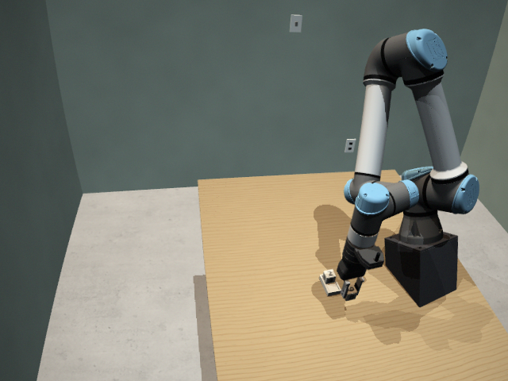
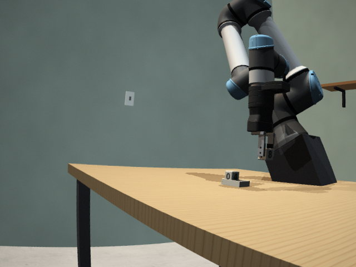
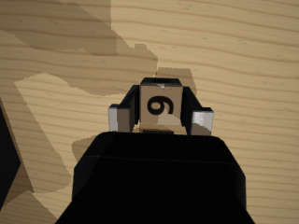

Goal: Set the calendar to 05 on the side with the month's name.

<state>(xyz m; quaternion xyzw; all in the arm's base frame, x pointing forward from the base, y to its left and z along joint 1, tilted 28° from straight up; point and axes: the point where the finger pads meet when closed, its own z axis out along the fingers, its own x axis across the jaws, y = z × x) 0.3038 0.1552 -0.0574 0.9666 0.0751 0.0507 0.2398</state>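
Now: hand 11 cm to the left of the small calendar tray, 10 cm above it and 1 cm short of it.
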